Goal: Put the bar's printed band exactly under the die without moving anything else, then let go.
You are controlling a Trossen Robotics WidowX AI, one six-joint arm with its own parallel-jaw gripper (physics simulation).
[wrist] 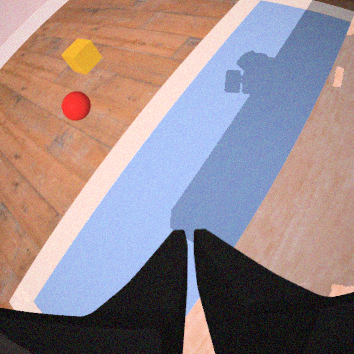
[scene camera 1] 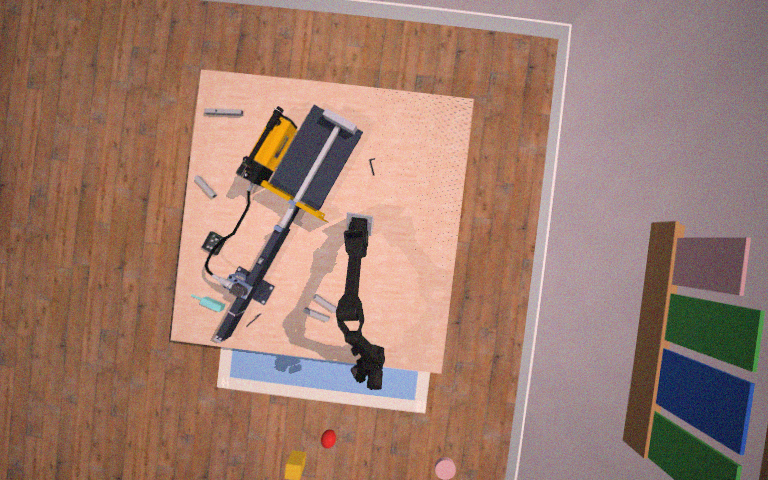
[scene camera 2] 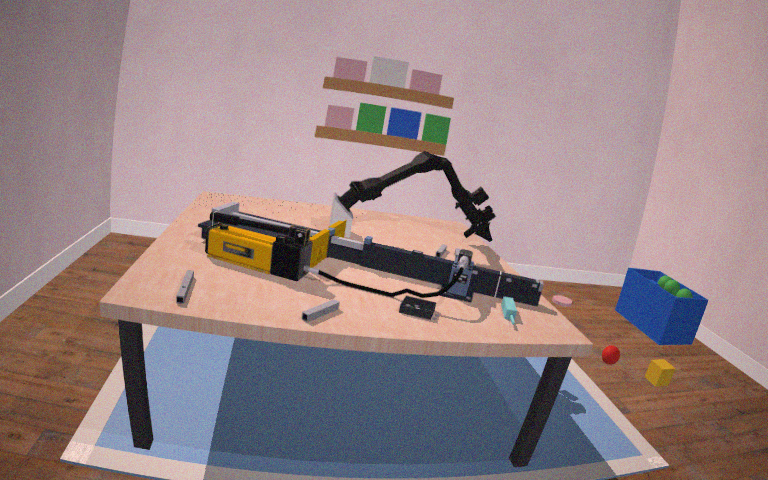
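Seen in the pictures: gripper, fingertip midpoint: [wrist: 188,240] [scene camera 2: 491,241]; arm's base, origin of the base link: [scene camera 1: 359,224] [scene camera 2: 343,203].
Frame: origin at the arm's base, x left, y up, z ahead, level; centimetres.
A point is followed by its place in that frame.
Note:
My gripper [scene camera 2: 490,239] @(x 66.1, y -9.2, z -5.4 cm) [wrist: 188,240] @(x 66.1, y -9.2, z -5.4 cm) is shut with nothing between its fingers. It hangs high near the table edge, apart from the machine. A long dark beam [scene camera 1: 270,251] @(x 15.7, y -3.8, z 38.2 cm) [scene camera 2: 396,260] @(x 14.1, y -6.9, z 41.0 cm) runs from the yellow-and-dark machine [scene camera 1: 274,141] @(x -32.1, y -3.0, z 40.9 cm) [scene camera 2: 240,249] @(x -34.1, y -6.4, z 47.9 cm). A grey-blue head [scene camera 1: 239,285] [scene camera 2: 463,271] stands against the beam, joined to a black hose. A thin pale line crosses the beam near its far end. A pale bar [scene camera 1: 316,166] @(x -23.4, y -4.3, z 21.9 cm) lies along the machine and meets the beam. I cannot tell where the printed band and the die's lower face are.
Loose grey bars [scene camera 1: 223,112] @(x -45.7, y -9.5, z 69.6 cm) [scene camera 1: 205,186] @(x -10.6, y -9.4, z 74.4 cm) [scene camera 1: 325,303] @(x 37.6, y -9.4, z 13.1 cm) [scene camera 2: 185,286] @(x -45.9, y -9.6, z 72.0 cm) [scene camera 2: 320,311] @(x -11.1, y -9.8, z 76.9 cm) lie on the table [scene camera 1: 407,283] @(x 24.8, y -11.3, z -23.8 cm) [scene camera 2: 362,316] @(x -0.2, y -11.4, z 74.3 cm). A black box [scene camera 1: 212,242] @(x 15.1, y -11.2, z 69.8 cm) [scene camera 2: 417,307] @(x 15.5, y -10.8, z 67.3 cm), a teal bottle [scene camera 1: 211,303] @(x 43.0, y -8.4, z 65.5 cm) [scene camera 2: 509,307] @(x 42.2, y -8.4, z 68.9 cm) and a hex key [scene camera 1: 371,165] @(x -28.3, y -10.9, z -1.5 cm) lie there also.

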